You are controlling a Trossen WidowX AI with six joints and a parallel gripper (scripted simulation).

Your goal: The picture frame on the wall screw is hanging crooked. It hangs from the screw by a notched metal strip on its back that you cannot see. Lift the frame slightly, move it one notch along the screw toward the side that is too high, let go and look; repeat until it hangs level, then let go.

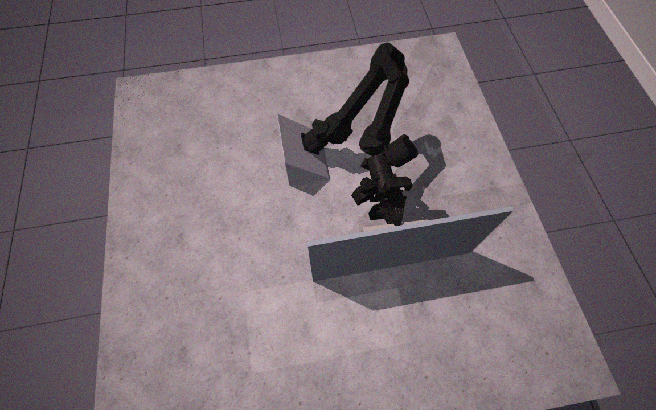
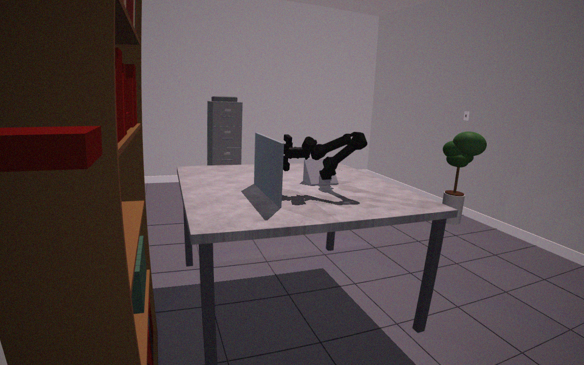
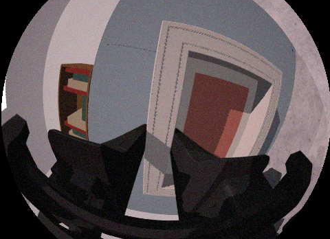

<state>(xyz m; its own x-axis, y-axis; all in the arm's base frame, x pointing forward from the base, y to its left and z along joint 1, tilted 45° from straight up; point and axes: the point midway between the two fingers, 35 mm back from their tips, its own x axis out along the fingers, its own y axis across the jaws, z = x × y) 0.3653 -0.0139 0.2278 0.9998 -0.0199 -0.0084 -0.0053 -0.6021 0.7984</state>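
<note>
Now: the picture frame 1 cm to the right of my gripper tip and 5 cm below it. From my gripper tip the other things lie so: wall panel (2 cm ahead, 1 cm to the left, 7 cm below).
</note>
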